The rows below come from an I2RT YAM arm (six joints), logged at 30 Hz.
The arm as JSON. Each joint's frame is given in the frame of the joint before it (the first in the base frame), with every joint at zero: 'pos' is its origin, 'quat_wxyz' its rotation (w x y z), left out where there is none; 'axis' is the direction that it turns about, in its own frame. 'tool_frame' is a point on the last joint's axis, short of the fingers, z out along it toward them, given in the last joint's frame.
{
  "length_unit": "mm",
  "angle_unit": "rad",
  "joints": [
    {
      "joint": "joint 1",
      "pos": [
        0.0,
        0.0,
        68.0
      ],
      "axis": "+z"
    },
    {
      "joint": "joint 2",
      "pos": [
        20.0,
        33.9,
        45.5
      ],
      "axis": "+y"
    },
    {
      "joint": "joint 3",
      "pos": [
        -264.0,
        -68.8,
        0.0
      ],
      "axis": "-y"
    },
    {
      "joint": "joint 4",
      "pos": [
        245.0,
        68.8,
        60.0
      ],
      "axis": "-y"
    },
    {
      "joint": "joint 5",
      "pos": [
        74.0,
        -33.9,
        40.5
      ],
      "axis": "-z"
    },
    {
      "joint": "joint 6",
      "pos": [
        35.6,
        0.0,
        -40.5
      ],
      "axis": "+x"
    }
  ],
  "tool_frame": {
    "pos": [
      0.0,
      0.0,
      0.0
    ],
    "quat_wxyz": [
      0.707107,
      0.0,
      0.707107,
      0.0
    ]
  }
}
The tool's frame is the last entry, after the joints.
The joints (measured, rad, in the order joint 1, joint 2, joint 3, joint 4, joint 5, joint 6), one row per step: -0.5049 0.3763 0.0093 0.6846 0.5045 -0.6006; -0.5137 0.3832 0.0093 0.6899 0.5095 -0.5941; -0.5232 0.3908 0.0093 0.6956 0.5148 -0.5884; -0.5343 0.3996 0.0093 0.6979 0.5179 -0.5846; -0.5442 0.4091 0.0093 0.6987 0.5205 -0.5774; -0.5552 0.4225 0.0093 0.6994 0.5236 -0.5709; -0.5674 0.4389 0.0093 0.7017 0.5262 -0.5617; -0.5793 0.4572 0.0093 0.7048 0.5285 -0.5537; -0.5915 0.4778 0.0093 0.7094 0.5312 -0.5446; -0.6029 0.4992 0.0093 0.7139 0.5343 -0.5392; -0.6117 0.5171 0.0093 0.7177 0.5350 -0.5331; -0.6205 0.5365 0.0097 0.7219 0.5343 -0.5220; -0.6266 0.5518 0.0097 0.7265 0.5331 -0.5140; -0.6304 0.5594 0.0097 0.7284 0.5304 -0.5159; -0.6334 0.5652 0.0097 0.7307 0.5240 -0.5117; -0.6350 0.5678 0.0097 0.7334 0.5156 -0.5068; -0.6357 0.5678 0.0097 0.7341 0.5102 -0.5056
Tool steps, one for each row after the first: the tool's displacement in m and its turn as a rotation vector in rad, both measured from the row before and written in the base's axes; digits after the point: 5 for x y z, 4 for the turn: -0.00038 -0.00123 -0.00022 0.0053 -0.0048 -0.0118; -0.00041 -0.00133 -0.00026 0.0051 -0.0039 -0.0130; -0.00029 -0.00156 -0.00072 0.0059 0.0019 -0.0130; -0.00011 -0.00149 -0.00095 0.0084 0.0009 -0.0105; 0.00007 -0.00180 -0.00139 0.0103 0.0048 -0.0123; 0.00014 -0.00204 -0.00157 0.0121 0.0036 -0.0125; 0.00025 -0.00209 -0.00172 0.0122 0.0054 -0.0123; 0.00029 -0.00223 -0.00185 0.0132 0.0049 -0.0129; 0.00035 -0.00219 -0.00199 0.0123 0.0088 -0.0133; 0.00037 -0.00173 -0.00168 0.0106 0.0060 -0.0084; 0.00048 -0.00179 -0.00170 0.0128 0.0021 -0.0062; 0.00042 -0.00129 -0.00133 0.0092 0.0016 -0.0036; 0.00020 -0.00070 -0.00070 0.0022 0.0066 -0.0014; 0.00026 -0.00047 -0.00044 0.0028 -0.0003 0.0039; 0.00025 -0.00014 -0.00001 0.0007 -0.0037 0.0074; 0.00010 0.00002 0.00009 -0.0007 -0.0011 0.0048
